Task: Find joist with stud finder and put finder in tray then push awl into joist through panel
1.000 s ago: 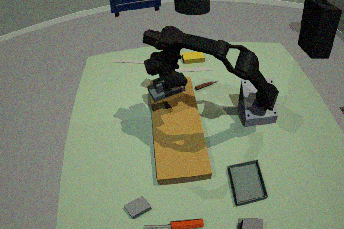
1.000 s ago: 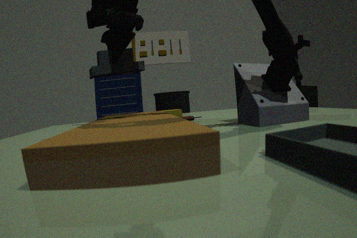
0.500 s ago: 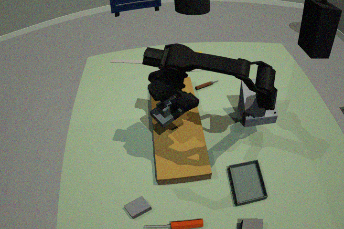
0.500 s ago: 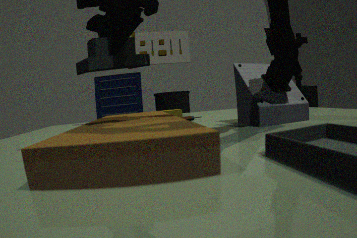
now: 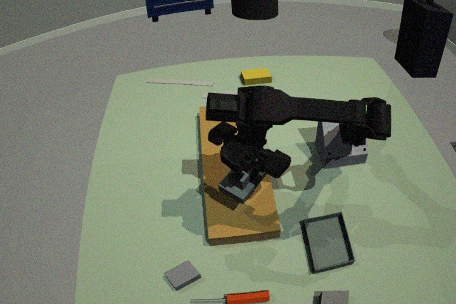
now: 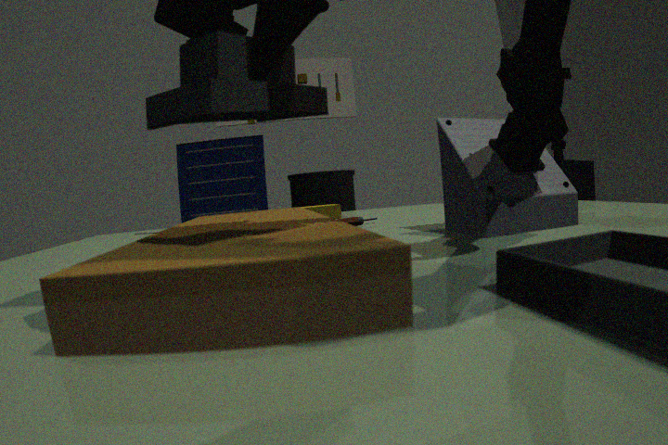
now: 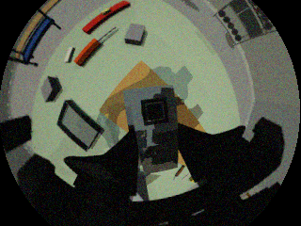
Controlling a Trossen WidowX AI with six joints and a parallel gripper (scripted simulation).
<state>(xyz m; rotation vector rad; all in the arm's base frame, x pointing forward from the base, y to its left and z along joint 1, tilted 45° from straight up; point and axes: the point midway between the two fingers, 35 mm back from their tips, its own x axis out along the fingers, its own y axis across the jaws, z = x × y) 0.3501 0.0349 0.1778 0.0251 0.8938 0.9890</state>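
My gripper tip is now 20 cm past the grey tray, 16 cm to the right of it and 13 cm above it. The rest, counted from my gripper tip: stud finder 1 cm to the left, 2 cm above; then small grey block 18 cm ahead, 19 cm to the left, 13 cm below; then orange-handled tool 10 cm ahead, 27 cm to the left, 13 cm below.
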